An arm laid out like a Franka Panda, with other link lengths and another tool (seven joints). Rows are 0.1 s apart.
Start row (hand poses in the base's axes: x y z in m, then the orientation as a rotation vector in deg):
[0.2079 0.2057 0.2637 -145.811 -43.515 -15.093]
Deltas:
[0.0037 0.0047 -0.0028 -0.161 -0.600 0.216]
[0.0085 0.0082 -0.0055 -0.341 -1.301 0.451]
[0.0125 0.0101 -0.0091 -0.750 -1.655 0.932]
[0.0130 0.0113 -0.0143 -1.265 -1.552 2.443]
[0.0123 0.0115 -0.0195 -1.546 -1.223 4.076]
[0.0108 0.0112 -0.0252 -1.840 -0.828 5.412]
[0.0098 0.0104 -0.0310 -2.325 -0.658 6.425]
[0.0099 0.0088 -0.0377 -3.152 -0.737 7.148]
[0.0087 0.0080 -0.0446 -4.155 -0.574 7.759]
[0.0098 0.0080 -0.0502 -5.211 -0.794 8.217]
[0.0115 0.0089 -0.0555 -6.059 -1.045 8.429]
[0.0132 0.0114 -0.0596 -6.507 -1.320 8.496]
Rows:
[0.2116 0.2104 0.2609 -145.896 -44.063 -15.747]
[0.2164 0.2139 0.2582 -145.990 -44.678 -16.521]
[0.2204 0.2158 0.2546 -146.170 -45.547 -16.693]
[0.2209 0.2170 0.2494 -145.949 -47.572 -15.896]
[0.2202 0.2172 0.2442 -145.417 -49.580 -14.835]
[0.2187 0.2169 0.2385 -145.014 -51.191 -13.781]
[0.2177 0.2161 0.2327 -144.943 -52.550 -13.062]
[0.2178 0.2145 0.2260 -145.336 -53.768 -12.648]
[0.2166 0.2137 0.2191 -145.929 -54.820 -11.892]
[0.2177 0.2137 0.2135 -146.662 -55.856 -11.666]
[0.2194 0.2146 0.2082 -147.335 -56.527 -11.633]
[0.2211 0.2171 0.2041 -147.720 -56.883 -11.818]

